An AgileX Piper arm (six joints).
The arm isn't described. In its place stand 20 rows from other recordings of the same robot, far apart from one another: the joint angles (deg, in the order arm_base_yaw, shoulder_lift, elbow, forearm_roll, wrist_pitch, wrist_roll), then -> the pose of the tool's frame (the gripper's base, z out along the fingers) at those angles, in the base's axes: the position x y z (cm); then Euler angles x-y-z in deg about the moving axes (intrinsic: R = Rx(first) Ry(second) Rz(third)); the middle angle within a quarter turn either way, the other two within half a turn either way.
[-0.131 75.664 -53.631 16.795 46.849 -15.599] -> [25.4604, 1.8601, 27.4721, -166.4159, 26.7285, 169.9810]
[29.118 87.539 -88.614 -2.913 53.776 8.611] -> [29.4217, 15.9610, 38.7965, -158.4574, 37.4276, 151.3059]
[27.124 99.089 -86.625 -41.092 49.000 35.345] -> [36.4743, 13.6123, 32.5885, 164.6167, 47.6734, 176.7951]
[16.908 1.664 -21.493 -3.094 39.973 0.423] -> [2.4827, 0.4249, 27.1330, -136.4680, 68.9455, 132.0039]
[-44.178 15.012 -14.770 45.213 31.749 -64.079] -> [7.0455, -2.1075, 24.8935, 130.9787, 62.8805, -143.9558]
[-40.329 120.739 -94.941 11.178 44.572 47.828] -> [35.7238, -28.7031, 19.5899, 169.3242, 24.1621, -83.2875]
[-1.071 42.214 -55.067 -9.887 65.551 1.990] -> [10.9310, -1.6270, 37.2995, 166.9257, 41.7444, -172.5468]
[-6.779 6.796 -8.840 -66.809 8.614 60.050] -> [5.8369, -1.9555, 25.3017, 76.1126, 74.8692, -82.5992]
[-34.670 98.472 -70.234 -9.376 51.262 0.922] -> [27.5984, -20.4947, 23.1062, 164.8213, 8.6753, -148.1299]
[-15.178 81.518 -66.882 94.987 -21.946 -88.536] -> [30.9763, -11.9138, 37.0646, 107.4136, 51.2433, -101.2933]
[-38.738 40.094 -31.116 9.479 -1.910 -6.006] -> [11.7817, -9.5158, 33.5609, 93.3271, 50.9000, -89.1268]
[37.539 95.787 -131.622 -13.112 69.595 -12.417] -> [26.5977, 17.9979, 53.8546, -142.4421, 54.2900, 112.9786]
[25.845 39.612 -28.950 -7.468 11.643 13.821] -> [13.2126, 6.1348, 30.3008, -126.9926, 60.5528, 129.3053]
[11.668 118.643 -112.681 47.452 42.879 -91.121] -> [46.7039, 14.3028, 32.7098, -126.5377, 37.4863, 79.8448]
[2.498 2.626 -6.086 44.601 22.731 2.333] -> [5.0031, 2.6896, 22.0713, -113.5898, 70.0566, 159.1654]
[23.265 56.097 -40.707 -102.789 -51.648 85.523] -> [13.5873, 13.4171, 32.9590, -106.8858, 13.2879, 89.8952]
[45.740 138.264 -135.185 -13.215 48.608 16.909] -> [39.4106, 38.2058, 24.8130, -152.3330, 36.9479, 136.9428]
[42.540 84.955 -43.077 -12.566 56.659 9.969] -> [17.5394, 13.8496, 18.5428, 170.3181, 4.9470, 140.5978]
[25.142 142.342 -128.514 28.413 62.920 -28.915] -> [46.1875, 25.9359, 17.1408, -148.1791, 6.7986, 133.0420]
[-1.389 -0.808 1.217 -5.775 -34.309 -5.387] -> [3.6229, 0.4284, 25.6479, -3.4633, 51.2292, -8.3311]
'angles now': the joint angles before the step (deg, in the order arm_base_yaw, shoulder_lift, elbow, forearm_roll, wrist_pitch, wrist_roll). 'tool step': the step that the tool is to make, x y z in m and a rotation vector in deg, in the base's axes. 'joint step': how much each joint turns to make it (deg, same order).
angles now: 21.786, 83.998, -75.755, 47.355, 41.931, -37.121
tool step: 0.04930, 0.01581, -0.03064, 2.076, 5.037, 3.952
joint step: -1.963, 11.898, -6.964, 7.938, 4.291, -6.690
